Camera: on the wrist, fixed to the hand. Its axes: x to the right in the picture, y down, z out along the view.
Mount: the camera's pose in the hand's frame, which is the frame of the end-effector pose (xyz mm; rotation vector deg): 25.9 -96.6 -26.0 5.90 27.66 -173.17
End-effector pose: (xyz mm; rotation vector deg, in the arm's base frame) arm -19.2 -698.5 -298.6 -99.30 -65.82 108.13
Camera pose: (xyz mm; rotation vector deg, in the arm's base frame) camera -26.2 -611.6 -243.1 34.50 -71.25 -27.58
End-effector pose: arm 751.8 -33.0 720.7 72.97 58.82 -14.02
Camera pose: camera 689.2 -33.2 638.5 63.13 -110.58 97.28
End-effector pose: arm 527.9 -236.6 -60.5 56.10 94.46 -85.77
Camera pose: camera 430.4 -213.4 -35.2 65.81 -55.92 42.26
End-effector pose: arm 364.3 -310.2 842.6 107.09 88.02 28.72
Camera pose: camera 284.4 -269.8 791.0 -97.34 134.25 -38.30
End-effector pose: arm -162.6 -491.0 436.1 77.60 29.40 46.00
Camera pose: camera -145.1 -456.3 340.4 -35.31 108.53 -85.07
